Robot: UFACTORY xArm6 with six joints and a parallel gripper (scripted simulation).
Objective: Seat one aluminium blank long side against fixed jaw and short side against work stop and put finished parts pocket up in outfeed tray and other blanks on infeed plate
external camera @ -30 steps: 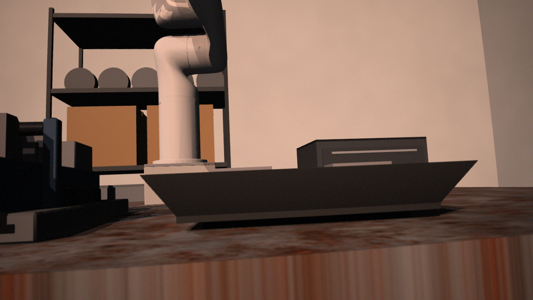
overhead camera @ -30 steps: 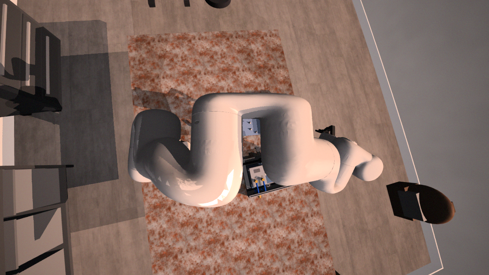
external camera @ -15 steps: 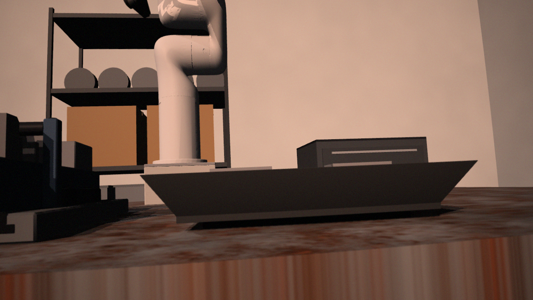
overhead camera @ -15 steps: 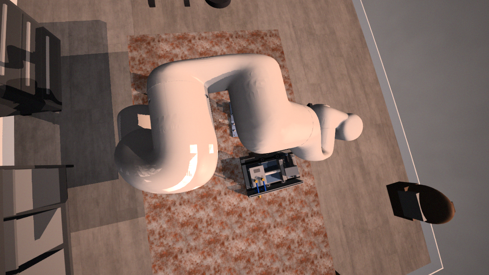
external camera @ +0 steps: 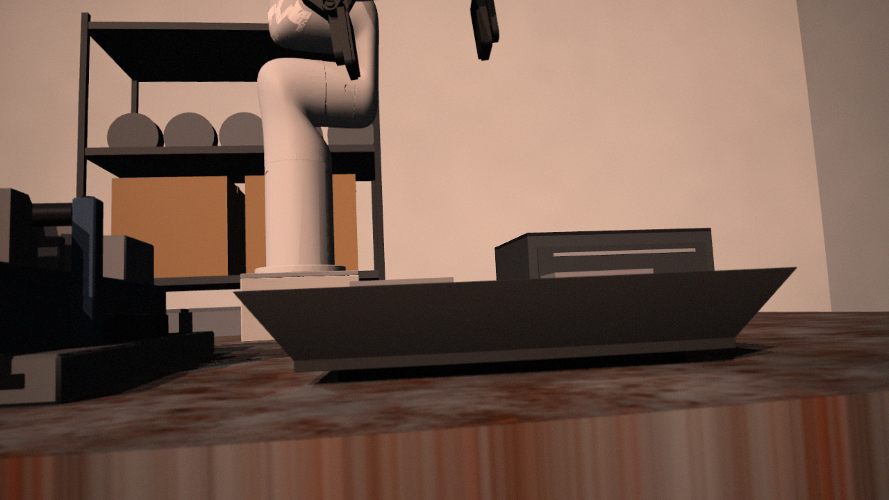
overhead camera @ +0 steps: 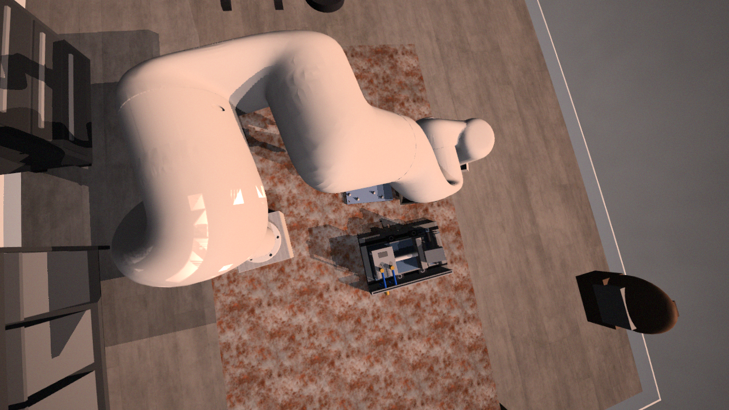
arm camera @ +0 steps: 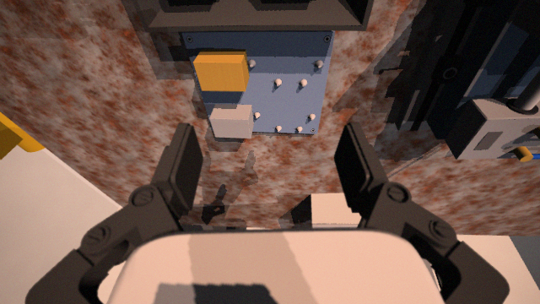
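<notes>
My hand is 18 cm above the brass blank, 8 cm to the right of it and 4 cm past it. Also, from my hand: vise piston rod (26 cm to the right, 13 cm below, 4 cm behind); vise body (26 cm to the right, 17 cm below, 2 cm behind).
</notes>
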